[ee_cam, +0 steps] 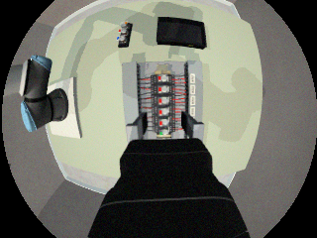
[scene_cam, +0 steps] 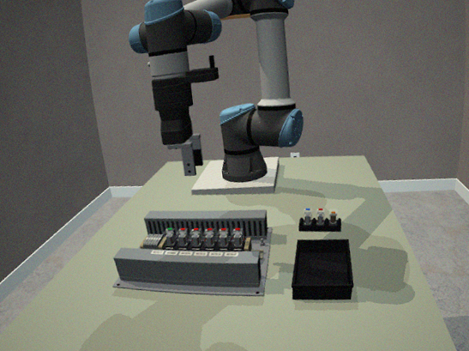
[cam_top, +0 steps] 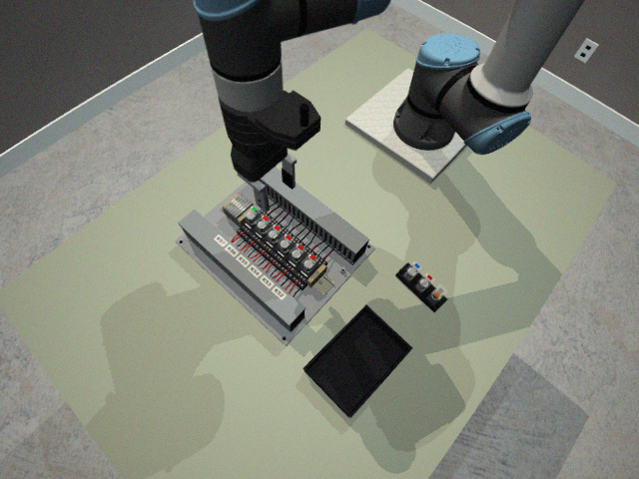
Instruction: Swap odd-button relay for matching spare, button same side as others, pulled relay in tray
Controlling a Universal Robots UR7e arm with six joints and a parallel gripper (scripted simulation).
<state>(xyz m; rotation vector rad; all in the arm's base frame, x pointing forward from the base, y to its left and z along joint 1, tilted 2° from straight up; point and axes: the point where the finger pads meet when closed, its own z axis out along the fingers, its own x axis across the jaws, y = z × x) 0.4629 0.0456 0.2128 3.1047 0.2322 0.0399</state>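
The green-button relay is 180 mm below my hand, 80 mm to the right of it and 10 mm ahead of it. Round my hand: black tray (260 mm to the left, 210 mm below, 30 mm ahead); blue-button relay (210 mm to the left, 200 mm below, 160 mm behind); black spare holder (240 mm to the left, 220 mm below, 160 mm behind).
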